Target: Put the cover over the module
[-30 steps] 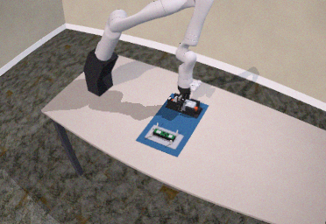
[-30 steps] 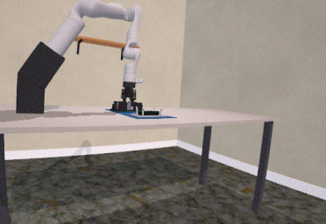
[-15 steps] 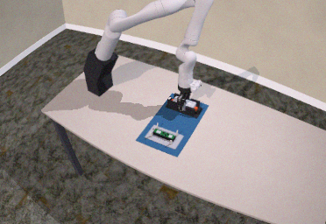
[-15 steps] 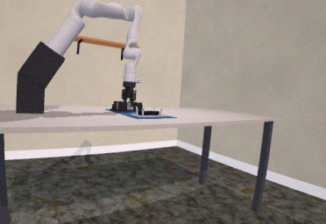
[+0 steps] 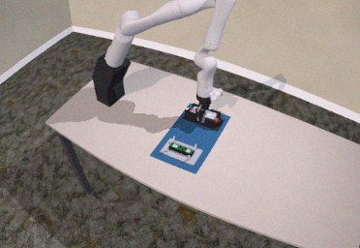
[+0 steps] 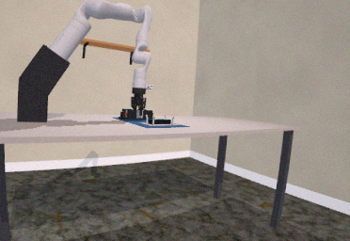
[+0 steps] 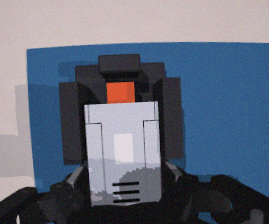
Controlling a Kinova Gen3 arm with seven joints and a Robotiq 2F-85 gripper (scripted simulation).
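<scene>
The light grey cover lies right at my hand.
</scene>
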